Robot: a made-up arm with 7 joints. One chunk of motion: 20 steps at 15 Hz.
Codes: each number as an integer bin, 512 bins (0 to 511) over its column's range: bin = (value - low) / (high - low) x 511, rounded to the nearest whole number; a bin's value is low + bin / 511 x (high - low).
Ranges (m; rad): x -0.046..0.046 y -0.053..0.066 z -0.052..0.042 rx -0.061..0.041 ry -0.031..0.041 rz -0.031..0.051
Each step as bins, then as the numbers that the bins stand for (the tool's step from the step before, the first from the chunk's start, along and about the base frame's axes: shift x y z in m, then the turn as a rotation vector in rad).
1 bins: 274 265 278 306 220 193
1 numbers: 0.00333 0.00871 -0.00086 0.00008 0.00000 -0.00003
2 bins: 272 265 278 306 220 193
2 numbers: 0.00297 0.00871 -0.00086 0.00008 0.00000 -0.00003
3 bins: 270 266 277 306 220 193
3 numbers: 0.00261 0.00895 -0.00105 0.00008 0.00000 -0.00003
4 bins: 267 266 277 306 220 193
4 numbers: 0.00207 0.00895 -0.00105 0.00008 0.00000 -0.00003
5 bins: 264 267 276 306 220 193
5 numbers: 0.00153 0.00918 -0.00123 0.00008 0.00000 -0.00003
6 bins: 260 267 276 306 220 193
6 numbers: 0.00081 0.00918 -0.00123 0.00008 0.00000 -0.00003
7 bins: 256 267 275 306 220 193
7 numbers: 0.00009 0.00918 -0.00141 0.00008 0.00000 -0.00003
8 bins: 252 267 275 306 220 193
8 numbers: -0.00063 0.00918 -0.00141 0.00008 0.00000 -0.00003
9 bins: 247 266 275 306 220 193
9 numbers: -0.00153 0.00895 -0.00141 0.00008 0.00000 -0.00003
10 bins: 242 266 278 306 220 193
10 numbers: -0.00243 0.00895 -0.00086 0.00008 0.00000 -0.00003
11 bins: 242 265 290 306 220 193
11 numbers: -0.00243 0.00871 0.00135 0.00008 0.00000 -0.00003
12 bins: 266 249 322 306 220 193
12 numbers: 0.00189 0.00499 0.00723 0.00008 0.00000 -0.00003
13 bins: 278 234 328 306 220 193
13 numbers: 0.00405 0.00149 0.00834 0.00008 0.00000 -0.00003
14 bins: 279 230 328 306 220 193
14 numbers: 0.00423 0.00056 0.00834 0.00008 0.00000 -0.00003
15 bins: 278 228 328 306 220 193
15 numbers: 0.00405 0.00010 0.00834 0.00008 0.00000 -0.00003
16 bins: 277 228 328 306 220 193
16 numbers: 0.00387 0.00010 0.00834 0.00008 0.00000 -0.00003
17 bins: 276 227 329 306 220 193
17 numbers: 0.00369 -0.00014 0.00852 0.00008 0.00000 -0.00003
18 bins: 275 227 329 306 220 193
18 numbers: 0.00351 -0.00014 0.00852 0.00008 0.00000 -0.00003
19 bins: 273 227 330 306 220 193
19 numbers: 0.00315 -0.00014 0.00870 0.00008 0.00000 -0.00003
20 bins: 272 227 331 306 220 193
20 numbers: 0.00297 -0.00014 0.00889 0.00008 0.00000 -0.00003
